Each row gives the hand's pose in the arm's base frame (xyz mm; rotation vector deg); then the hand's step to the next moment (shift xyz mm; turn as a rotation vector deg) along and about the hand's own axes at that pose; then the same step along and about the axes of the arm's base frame.
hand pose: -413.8 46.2 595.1 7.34 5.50 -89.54
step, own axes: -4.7 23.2 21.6 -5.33 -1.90 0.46
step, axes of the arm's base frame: 22.7 1.7 22.5 -1.94 5.20 1.17
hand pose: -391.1 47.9 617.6 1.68 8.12 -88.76
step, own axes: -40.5 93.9 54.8 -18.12 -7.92 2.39
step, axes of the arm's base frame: 97.0 36.5 52.2 -8.00 17.57 4.91
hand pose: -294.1 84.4 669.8 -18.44 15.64 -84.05
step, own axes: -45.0 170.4 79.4 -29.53 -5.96 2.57
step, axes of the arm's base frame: 183.1 61.3 9.0 -7.11 29.09 4.17
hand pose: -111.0 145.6 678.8 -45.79 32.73 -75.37
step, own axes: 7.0 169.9 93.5 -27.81 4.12 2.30
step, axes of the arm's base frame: 177.8 20.6 -75.1 -0.78 27.94 -3.78
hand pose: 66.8 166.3 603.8 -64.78 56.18 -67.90
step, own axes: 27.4 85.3 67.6 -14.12 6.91 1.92
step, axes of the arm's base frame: 85.0 -16.4 -71.5 1.21 14.38 -6.52
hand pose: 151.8 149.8 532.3 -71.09 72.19 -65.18
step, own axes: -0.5 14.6 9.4 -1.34 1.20 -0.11
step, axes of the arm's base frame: 8.4 1.2 -15.2 -0.21 1.38 -1.14
